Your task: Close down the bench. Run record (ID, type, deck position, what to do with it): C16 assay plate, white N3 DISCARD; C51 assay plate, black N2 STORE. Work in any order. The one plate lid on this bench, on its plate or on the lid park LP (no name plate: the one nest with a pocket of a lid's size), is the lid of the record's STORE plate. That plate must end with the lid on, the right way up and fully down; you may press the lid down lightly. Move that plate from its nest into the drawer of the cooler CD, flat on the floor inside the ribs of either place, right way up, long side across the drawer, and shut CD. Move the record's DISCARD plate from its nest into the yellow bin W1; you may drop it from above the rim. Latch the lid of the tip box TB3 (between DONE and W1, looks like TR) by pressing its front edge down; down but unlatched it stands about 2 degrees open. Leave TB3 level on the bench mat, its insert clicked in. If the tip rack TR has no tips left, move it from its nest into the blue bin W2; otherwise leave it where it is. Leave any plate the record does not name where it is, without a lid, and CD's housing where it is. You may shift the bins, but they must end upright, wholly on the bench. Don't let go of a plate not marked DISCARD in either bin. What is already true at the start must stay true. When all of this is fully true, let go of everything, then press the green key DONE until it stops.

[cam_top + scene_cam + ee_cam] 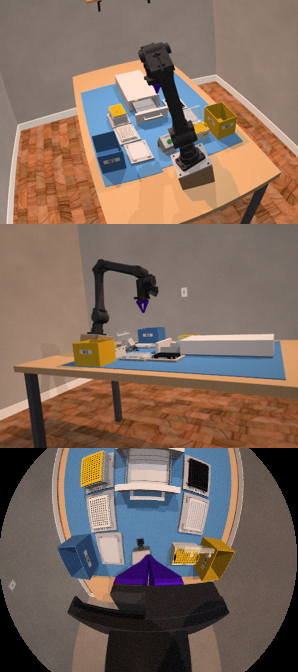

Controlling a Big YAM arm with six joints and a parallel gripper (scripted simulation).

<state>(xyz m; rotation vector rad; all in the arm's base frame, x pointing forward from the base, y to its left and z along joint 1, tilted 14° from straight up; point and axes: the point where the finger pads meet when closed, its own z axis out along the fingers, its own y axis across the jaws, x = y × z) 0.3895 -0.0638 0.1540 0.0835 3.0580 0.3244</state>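
My hand is 17 cm to the left of the tip box lid, 16 cm above it and 8 cm past it. From my hand the other things lie so: tip box TB3: 19 cm below, 16 cm to the right, 13 cm behind; then green key DONE: 19 cm below, 18 cm behind, 2 cm to the left; then white assay plate: 24 cm below, 18 cm to the left, 6 cm ahead.
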